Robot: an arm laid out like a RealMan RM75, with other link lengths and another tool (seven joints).
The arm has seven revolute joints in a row. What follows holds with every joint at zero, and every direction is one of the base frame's. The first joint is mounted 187.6 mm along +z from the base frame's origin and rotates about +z. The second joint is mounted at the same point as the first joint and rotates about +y. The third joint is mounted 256 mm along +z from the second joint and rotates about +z. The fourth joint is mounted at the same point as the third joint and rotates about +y. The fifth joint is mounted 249.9 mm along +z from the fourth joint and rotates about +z. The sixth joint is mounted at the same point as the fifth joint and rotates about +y. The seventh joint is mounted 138.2 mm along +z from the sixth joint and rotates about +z. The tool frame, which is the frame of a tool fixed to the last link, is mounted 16 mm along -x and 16 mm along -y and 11 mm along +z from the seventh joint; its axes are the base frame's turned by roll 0, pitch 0.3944 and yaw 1.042 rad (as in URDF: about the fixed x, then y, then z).
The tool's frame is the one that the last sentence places.
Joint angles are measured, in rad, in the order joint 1, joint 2, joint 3, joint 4, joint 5, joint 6, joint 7. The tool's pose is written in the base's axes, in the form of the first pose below.
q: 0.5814 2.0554 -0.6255 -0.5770 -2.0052 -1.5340 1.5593
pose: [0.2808, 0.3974, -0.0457], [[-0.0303, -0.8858, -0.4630], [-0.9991, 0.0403, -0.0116], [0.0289, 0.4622, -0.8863]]
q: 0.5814 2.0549 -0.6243 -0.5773 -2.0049 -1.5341 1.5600
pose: [0.2809, 0.3975, -0.0452], [[-0.0312, -0.8856, -0.4635], [-0.9991, 0.0405, -0.0101], [0.0277, 0.4628, -0.8860]]
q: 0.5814 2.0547 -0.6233 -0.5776 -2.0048 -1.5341 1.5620
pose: [0.2810, 0.3976, -0.0448], [[-0.0332, -0.8850, -0.4644], [-0.9991, 0.0421, -0.0089], [0.0275, 0.4637, -0.8856]]
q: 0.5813 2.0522 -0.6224 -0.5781 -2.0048 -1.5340 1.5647
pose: [0.2816, 0.3981, -0.0435], [[-0.0357, -0.8853, -0.4636], [-0.9990, 0.0438, -0.0066], [0.0261, 0.4629, -0.8860]]
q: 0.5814 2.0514 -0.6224 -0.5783 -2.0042 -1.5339 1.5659
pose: [0.2817, 0.3983, -0.0430], [[-0.0366, -0.8853, -0.4637], [-0.9990, 0.0443, -0.0057], [0.0256, 0.4630, -0.8860]]
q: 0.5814 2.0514 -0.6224 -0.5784 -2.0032 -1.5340 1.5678
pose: [0.2816, 0.3984, -0.0429], [[-0.0380, -0.8845, -0.4650], [-0.9989, 0.0457, -0.0052], [0.0258, 0.4643, -0.8853]]
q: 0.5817 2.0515 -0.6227 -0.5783 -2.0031 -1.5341 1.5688
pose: [0.2815, 0.3984, -0.0430], [[-0.0384, -0.8843, -0.4654], [-0.9989, 0.0463, -0.0057], [0.0266, 0.4647, -0.8851]]
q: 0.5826 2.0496 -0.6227 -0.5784 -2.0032 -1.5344 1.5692
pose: [0.2815, 0.3989, -0.0422], [[-0.0376, -0.8849, -0.4642], [-0.9990, 0.0453, -0.0055], [0.0259, 0.4635, -0.8857]]
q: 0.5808 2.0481 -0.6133 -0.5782 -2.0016 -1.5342 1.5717
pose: [0.2831, 0.3990, -0.0399], [[-0.0459, -0.8820, -0.4691], [-0.9988, 0.0491, 0.0053], [0.0184, 0.4688, -0.8831]]
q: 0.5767 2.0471 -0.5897 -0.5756 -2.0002 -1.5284 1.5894
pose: [0.2877, 0.3993, -0.0362], [[-0.0796, -0.8716, -0.4837], [-0.9968, 0.0725, 0.0335], [0.0059, 0.4848, -0.8746]]
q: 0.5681 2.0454 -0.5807 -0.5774 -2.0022 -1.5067 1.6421
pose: [0.2955, 0.3998, -0.0337], [[-0.1462, -0.8590, -0.4907], [-0.9892, 0.1307, 0.0660], [0.0074, 0.4950, -0.8688]]
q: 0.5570 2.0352 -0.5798 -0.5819 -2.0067 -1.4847 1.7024
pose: [0.3056, 0.4002, -0.0281], [[-0.2159, -0.8466, -0.4865], [-0.9764, 0.1926, 0.0981], [0.0107, 0.4962, -0.8682]]
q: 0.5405 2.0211 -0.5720 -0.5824 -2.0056 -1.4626 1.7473
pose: [0.3186, 0.3991, -0.0196], [[-0.2823, -0.8304, -0.4804], [-0.9593, 0.2439, 0.1421], [-0.0008, 0.5010, -0.8655]]
